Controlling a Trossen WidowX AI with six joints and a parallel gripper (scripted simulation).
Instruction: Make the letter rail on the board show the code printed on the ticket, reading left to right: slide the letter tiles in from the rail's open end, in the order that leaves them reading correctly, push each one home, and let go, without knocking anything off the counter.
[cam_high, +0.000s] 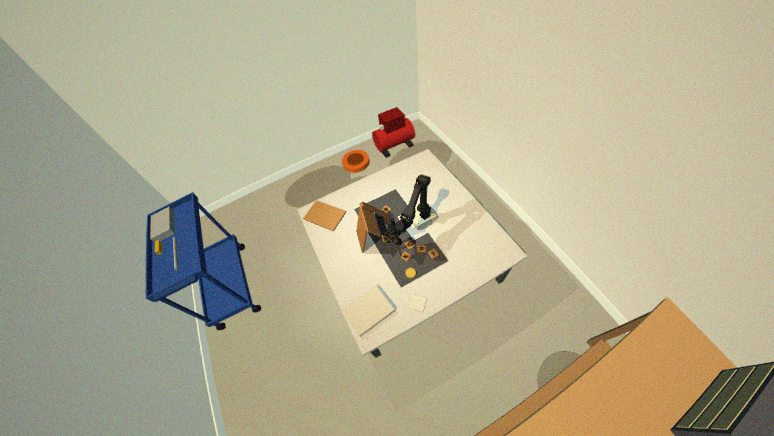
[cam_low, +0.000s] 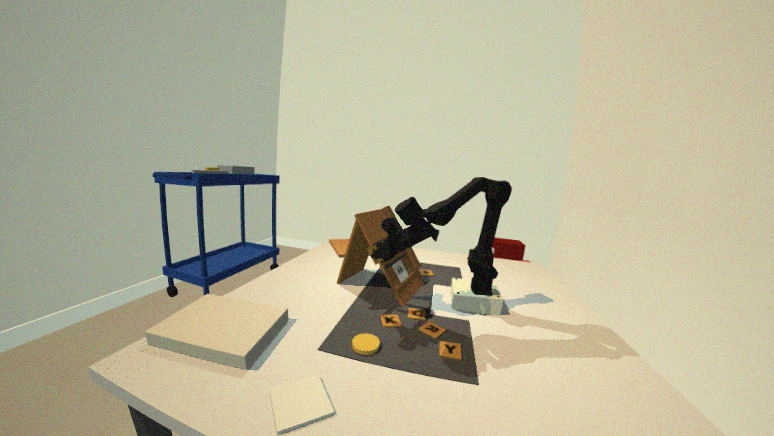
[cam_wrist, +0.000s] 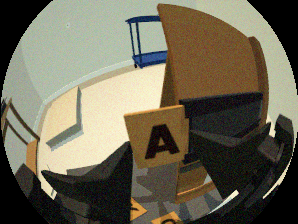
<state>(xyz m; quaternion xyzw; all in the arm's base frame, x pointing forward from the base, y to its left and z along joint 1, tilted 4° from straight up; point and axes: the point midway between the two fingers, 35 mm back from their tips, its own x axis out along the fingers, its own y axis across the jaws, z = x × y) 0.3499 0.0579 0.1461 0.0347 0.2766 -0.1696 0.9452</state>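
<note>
My gripper tip is now 90 mm past the white ticket, 90 mm to the left of it and 80 mm above it. Round my gripper tip: pale pad: 70 mm ahead, 440 mm to the left, 170 mm below; yellow disc: 20 mm behind, 240 mm to the left, 160 mm below; dark mat: 180 mm behind, 70 mm to the right, 170 mm below.
</note>
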